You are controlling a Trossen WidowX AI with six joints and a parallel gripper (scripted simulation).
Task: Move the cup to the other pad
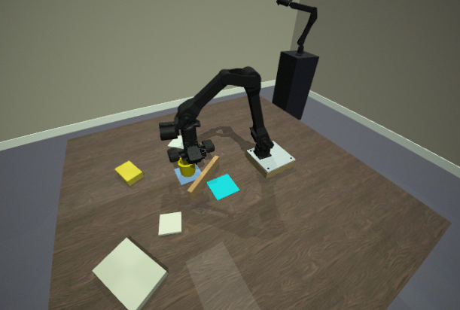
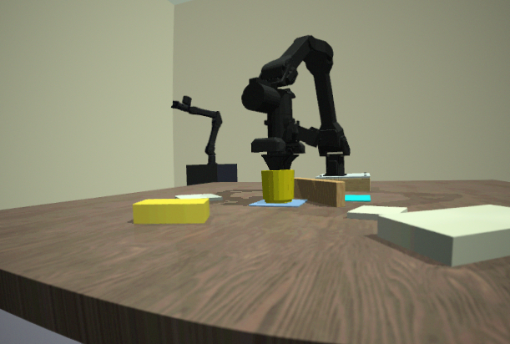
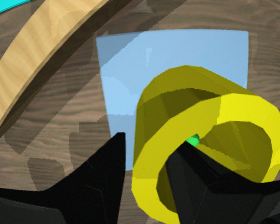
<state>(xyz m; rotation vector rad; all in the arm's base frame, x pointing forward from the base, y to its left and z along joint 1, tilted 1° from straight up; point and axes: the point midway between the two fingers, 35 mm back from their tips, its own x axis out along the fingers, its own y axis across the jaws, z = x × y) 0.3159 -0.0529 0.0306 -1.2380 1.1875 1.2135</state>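
Now: gripper tip 13 cm to the right of the cyan pad, 9 cm past it and 4 cm above it. The rest, counted from my gripper tip: green marble 3 cm ahead, 2 cm below, 1 cm to the right; then red marble 2 cm below, 2 cm ahead, 1 cm to the right; then yellow cup 2 cm ahead.
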